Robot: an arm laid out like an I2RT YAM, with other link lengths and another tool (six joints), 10 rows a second.
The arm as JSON. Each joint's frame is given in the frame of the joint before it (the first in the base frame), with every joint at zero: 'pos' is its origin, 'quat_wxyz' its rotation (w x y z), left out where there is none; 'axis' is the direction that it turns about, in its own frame. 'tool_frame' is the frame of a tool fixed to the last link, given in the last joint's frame.
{
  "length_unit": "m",
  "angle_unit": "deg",
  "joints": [
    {
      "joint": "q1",
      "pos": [
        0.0,
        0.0,
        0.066
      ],
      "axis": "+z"
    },
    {
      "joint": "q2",
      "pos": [
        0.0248,
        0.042,
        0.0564
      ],
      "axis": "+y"
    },
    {
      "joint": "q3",
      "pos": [
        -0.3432,
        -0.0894,
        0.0
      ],
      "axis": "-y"
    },
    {
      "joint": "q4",
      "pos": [
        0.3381,
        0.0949,
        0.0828
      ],
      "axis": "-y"
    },
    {
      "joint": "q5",
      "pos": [
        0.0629,
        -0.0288,
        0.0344
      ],
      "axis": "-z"
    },
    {
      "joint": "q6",
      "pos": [
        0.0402,
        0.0,
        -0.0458
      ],
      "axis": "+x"
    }
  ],
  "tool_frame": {
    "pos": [
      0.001,
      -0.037,
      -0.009
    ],
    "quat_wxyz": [
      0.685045,
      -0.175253,
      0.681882,
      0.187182
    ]
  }
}
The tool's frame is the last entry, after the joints.
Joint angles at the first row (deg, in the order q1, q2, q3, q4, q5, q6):
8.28 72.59 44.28 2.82 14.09 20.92
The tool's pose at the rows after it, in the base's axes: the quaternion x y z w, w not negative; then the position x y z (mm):
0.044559, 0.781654, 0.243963, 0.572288, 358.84, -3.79, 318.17
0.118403, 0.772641, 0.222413, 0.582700, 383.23, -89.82, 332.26
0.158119, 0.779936, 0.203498, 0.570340, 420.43, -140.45, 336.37
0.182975, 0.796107, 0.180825, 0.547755, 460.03, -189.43, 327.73
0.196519, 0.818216, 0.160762, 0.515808, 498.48, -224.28, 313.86
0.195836, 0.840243, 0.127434, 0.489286, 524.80, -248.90, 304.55
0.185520, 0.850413, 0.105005, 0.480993, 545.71, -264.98, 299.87
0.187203, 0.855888, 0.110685, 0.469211, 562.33, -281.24, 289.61
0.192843, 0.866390, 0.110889, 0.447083, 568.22, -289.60, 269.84
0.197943, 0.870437, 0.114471, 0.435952, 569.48, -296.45, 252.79
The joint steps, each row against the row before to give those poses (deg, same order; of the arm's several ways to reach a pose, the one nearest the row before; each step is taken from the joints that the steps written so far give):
-5.71 3.43 6.94 -2.73 -3.27 -0.18
-13.44 5.26 7.12 -2.81 -5.89 0.62
-5.64 8.76 9.46 -3.67 -1.24 -0.35
-4.05 9.84 9.85 -3.62 -0.17 -2.01
-1.84 9.41 10.02 -4.82 1.04 -2.38
-0.97 6.78 7.83 -3.70 2.73 -3.61
-0.45 4.76 5.90 -1.24 1.59 -2.81
-0.79 4.57 5.62 -2.54 -1.05 -0.62
-0.44 2.82 1.61 -1.51 0.08 -0.70
-0.52 1.59 0.00 0.09 -0.44 -0.18

